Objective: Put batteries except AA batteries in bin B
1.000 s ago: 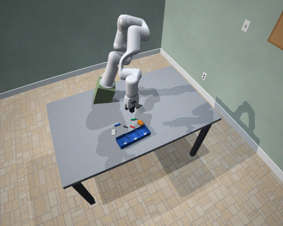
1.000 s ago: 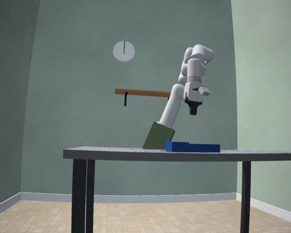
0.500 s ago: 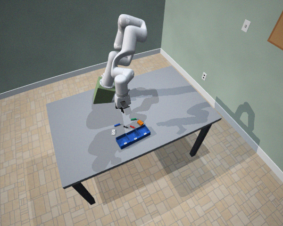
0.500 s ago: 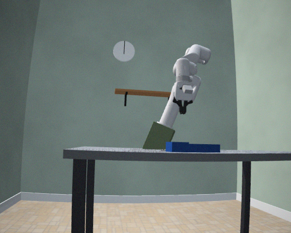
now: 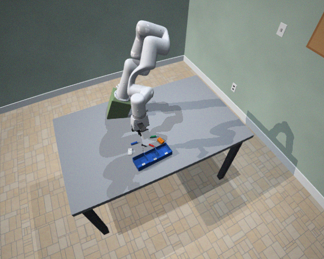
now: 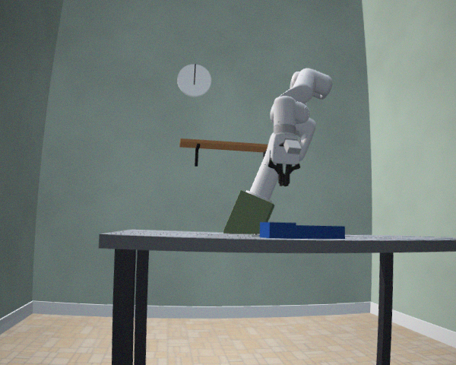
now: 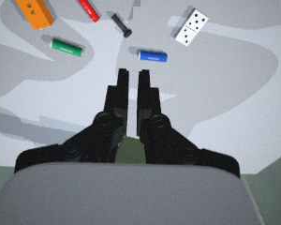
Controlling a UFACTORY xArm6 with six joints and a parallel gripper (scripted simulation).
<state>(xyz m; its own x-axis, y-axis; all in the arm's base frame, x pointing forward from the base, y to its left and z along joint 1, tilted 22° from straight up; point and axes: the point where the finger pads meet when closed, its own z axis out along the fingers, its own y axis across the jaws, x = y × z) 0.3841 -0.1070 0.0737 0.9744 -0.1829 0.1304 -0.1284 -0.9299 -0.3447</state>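
The bin lies 170 mm below my hand, 90 mm ahead of it and 20 mm to the left of it. Also, from my hand: blue battery (180 mm below, 80 mm behind, 20 mm to the right); then red battery (190 mm below, 70 mm to the left, 10 mm ahead); then black bolt (180 mm below, 30 mm behind, 20 mm to the left).
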